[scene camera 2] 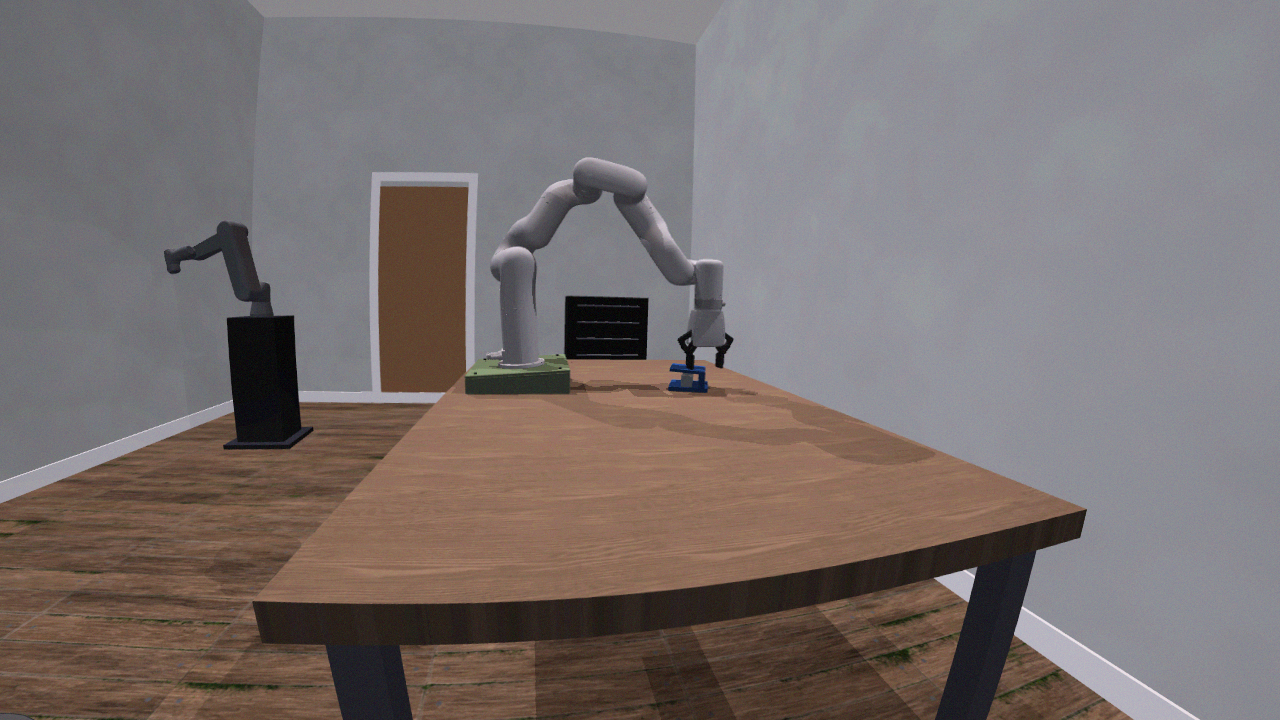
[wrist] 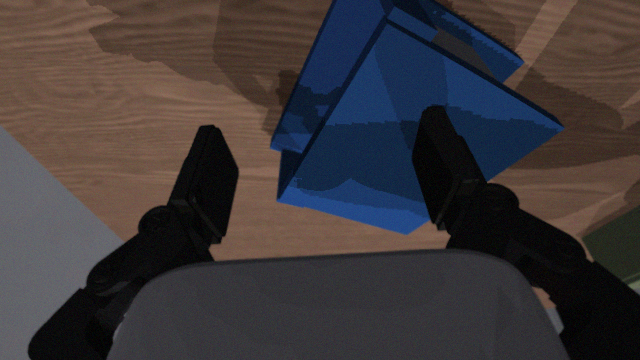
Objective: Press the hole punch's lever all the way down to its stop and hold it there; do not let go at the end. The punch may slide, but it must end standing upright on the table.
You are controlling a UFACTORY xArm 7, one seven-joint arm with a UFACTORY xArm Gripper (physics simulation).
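Frame: origin at the arm's base, x up, y left, z back, level; millimetres.
Where they show: gripper, fingertip midpoint: (scene camera 2: 704,368) (wrist: 321,140); arm's base, origin of the base link: (scene camera 2: 521,364).
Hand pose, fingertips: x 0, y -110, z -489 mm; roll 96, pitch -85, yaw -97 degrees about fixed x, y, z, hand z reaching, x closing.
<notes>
Each offset is from my fingertips to the top centre of the thing. Level surfaces: height alone.
The blue hole punch @[dx +3, dy +19, dz +37 mm] (scene camera 2: 702,379) (wrist: 326,65) stands upright on the table. Its broad blue lever @[dx +3, dy +21, dz +41 mm] (scene camera 2: 677,368) (wrist: 350,155) lies nearly level above the base in the scene view, with a grey part between them; I cannot tell whether the lever is at its stop. My gripper (scene camera 2: 705,364) (wrist: 321,140) is open and points down, with nothing between its fingers. One fingertip, the right one in the wrist view, is on top of the lever and appears to touch it. The other finger hangs beside the punch, over the table.
The wooden table @[dx -58 mm] (scene camera 2: 644,510) (wrist: 125,110) runs toward the scene camera. The arm's green base block (scene camera 2: 517,383) (wrist: 617,245) stands left of the punch in the scene view. A black drawer unit (scene camera 2: 605,329) stands behind the table. Another arm on a black pedestal (scene camera 2: 264,380) stands at the left.
</notes>
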